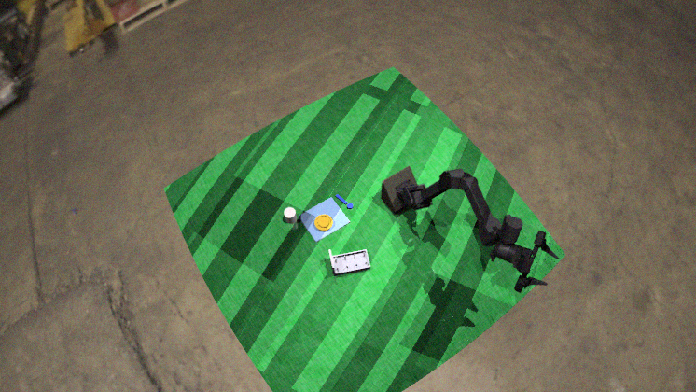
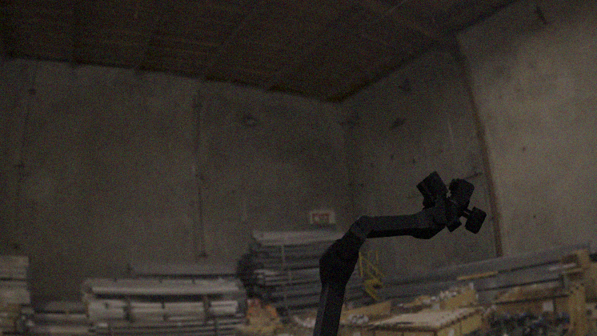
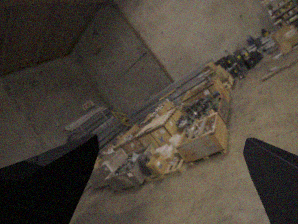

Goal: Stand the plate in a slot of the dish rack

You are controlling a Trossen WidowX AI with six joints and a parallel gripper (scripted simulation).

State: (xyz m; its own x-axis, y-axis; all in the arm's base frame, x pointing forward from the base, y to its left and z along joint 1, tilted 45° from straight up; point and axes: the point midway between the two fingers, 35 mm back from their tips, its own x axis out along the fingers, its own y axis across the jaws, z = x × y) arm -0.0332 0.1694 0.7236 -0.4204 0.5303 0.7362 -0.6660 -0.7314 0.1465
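Right now the yellow plate is 370 mm ahead of my gripper tip, 740 mm to the right of it and 450 mm below it. The rest, counted from my gripper tip: blue spoon: 250 mm ahead, 770 mm to the right, 460 mm below; then grey dish rack: 370 mm ahead, 550 mm to the right, 440 mm below; then light blue mat: 360 mm ahead, 760 mm to the right, 460 mm below.
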